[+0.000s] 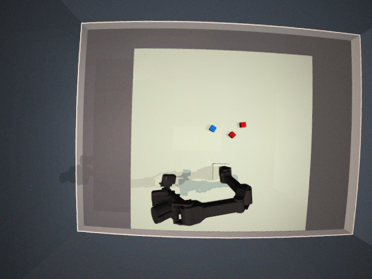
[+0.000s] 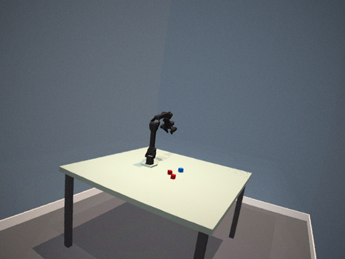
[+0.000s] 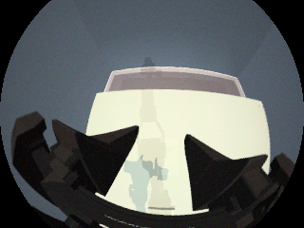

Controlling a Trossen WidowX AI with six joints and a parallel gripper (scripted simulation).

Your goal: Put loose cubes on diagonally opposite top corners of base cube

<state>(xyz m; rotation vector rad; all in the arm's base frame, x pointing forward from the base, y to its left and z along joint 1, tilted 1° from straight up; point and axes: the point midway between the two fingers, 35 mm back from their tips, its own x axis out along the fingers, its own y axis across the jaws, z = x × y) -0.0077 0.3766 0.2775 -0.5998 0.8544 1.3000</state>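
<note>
The blue cube is 31 cm ahead of my gripper tip, 33 cm to the right of it and 25 cm below it.
</note>
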